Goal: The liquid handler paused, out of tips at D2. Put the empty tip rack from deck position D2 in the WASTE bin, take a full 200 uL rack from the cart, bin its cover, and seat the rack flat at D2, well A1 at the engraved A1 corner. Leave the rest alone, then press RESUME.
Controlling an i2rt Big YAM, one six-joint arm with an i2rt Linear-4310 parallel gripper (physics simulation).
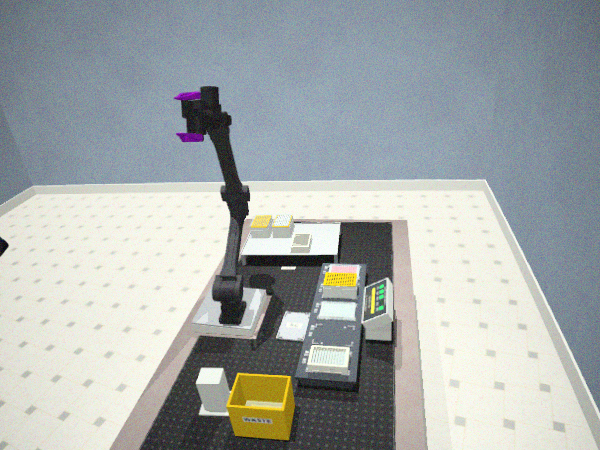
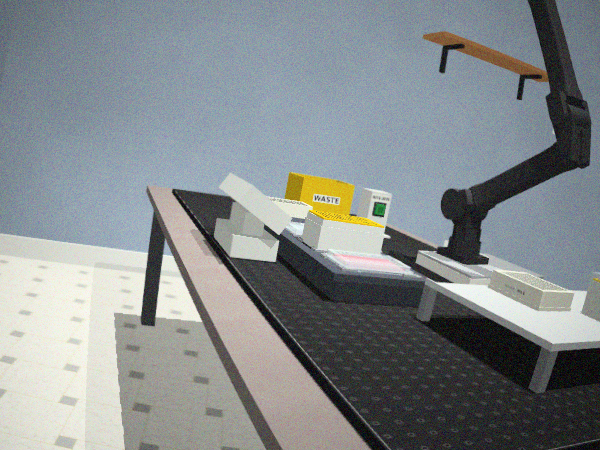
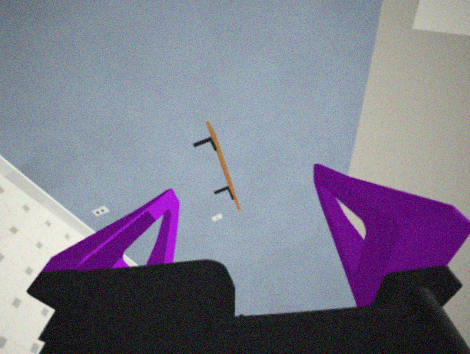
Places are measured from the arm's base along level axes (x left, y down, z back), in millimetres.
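Pixels of known places: gripper, between the fingertips: (image 1: 176, 115) (image 3: 241, 184); arm's base, origin of its link: (image 1: 233, 313) (image 2: 462, 258).
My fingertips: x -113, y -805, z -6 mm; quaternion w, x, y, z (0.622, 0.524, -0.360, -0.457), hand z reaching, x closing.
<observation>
Ahead of a thing's pixels: the offset from my fingertips to its top centre. "spot": to the spot under its first point.
My gripper (image 1: 177, 116) (image 3: 241, 184) is open and empty, high above the table. The dark deck (image 1: 304, 372) (image 2: 350, 287) has a vacant position with corner marks between a cream rack @(dx -141, dy +756, dz -382 mm) (image 1: 328, 357) and a pale plate @(dx +106, dy +773, dz -401 mm) (image 1: 337, 310). A yellow-topped rack @(dx +230, dy +727, dz -410 mm) (image 1: 340, 280) (image 2: 345, 235) and a pink plate @(dx +353, dy +773, dz -420 mm) (image 1: 345, 269) (image 2: 370, 262) follow. Deck labels are unreadable. The yellow WASTE bin @(dx -331, dy +700, dz -200 mm) (image 1: 261, 422) (image 2: 307, 190) holds something pale. The white cart @(dx +626, dy +769, dz -168 mm) (image 1: 270, 247) (image 2: 530, 330) bears two yellow-topped racks @(dx +697, dy +704, dz -7 mm) (image 1: 261, 223) @(dx +695, dy +704, dz -115 mm) (image 1: 282, 223) and a low cream box @(dx +557, dy +743, dz -220 mm) (image 1: 301, 241) (image 2: 530, 291). The green button @(spot: dx -242, dy +754, dz -41 mm) (image 2: 379, 209) is on a white post.
A tilted screen unit (image 1: 377, 302) (image 2: 255, 205) stands beside the deck. A flat white plate @(dx +75, dy +821, dz -238 mm) (image 1: 293, 326) lies between the arm base and the deck. The white post @(dx -280, dy +705, dz -38 mm) (image 1: 212, 390) stands beside the bin. An orange shelf (image 2: 490, 56) (image 3: 223, 165) is on the wall.
</observation>
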